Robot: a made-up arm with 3 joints.
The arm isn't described. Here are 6 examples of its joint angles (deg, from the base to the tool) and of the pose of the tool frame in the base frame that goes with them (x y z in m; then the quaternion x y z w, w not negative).
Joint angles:
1: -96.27 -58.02 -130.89
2: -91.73 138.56 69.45
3: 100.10 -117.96 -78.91
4: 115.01 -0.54 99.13
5: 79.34 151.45 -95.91
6: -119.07 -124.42 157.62
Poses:
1: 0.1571 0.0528 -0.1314 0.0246 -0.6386 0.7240 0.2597
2: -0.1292 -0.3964 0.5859 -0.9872 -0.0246 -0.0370 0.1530
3: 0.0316 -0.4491 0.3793 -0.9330 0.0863 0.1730 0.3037
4: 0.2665 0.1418 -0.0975 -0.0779 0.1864 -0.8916 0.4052
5: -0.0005 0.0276 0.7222 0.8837 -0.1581 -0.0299 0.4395
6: 0.1439 0.3629 0.3093 0.3998 -0.7551 0.0581 0.5163
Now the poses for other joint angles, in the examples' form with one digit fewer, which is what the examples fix.
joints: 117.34 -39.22 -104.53
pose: 0.024 -0.171 -0.131 -0.510 -0.116 0.201 0.829
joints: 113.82 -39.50 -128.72
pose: 0.050 -0.106 -0.169 -0.496 -0.126 -0.032 0.858
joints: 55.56 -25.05 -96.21
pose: 0.024 0.015 -0.132 -0.392 0.131 -0.199 0.889
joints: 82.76 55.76 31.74
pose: 0.254 0.232 0.010 0.058 -0.596 0.691 0.404
